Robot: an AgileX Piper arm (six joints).
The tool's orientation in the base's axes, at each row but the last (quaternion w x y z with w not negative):
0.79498, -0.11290, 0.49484, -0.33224
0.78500, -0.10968, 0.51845, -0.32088
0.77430, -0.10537, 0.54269, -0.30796
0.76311, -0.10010, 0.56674, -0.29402
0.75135, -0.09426, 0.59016, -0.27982
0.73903, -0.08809, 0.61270, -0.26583
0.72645, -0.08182, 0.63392, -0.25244
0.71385, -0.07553, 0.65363, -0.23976
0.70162, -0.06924, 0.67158, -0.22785
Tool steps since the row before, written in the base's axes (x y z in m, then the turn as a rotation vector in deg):
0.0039, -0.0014, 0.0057, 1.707, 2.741, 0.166
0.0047, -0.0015, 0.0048, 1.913, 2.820, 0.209
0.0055, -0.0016, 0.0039, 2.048, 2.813, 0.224
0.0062, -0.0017, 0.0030, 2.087, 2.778, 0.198
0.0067, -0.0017, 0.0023, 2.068, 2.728, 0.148
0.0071, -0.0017, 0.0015, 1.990, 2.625, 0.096
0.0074, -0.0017, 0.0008, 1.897, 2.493, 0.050
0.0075, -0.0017, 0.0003, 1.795, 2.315, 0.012
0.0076, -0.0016, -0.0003, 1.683, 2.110, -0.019
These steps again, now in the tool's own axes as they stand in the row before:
-0.0020, -0.0023, 0.0063, -1.378, 2.693, 1.142
-0.0014, -0.0017, 0.0065, -1.406, 2.812, 1.331
-0.0009, -0.0012, 0.0068, -1.384, 2.848, 1.460
-0.0003, -0.0008, 0.0070, -1.336, 2.846, 1.493
0.0000, -0.0004, 0.0073, -1.270, 2.822, 1.471
0.0003, -0.0001, 0.0074, -1.183, 2.737, 1.404
0.0006, 0.0001, 0.0076, -1.086, 2.619, 1.333
0.0007, 0.0002, 0.0077, -0.977, 2.455, 1.266
0.0009, 0.0004, 0.0077, -0.863, 2.260, 1.197

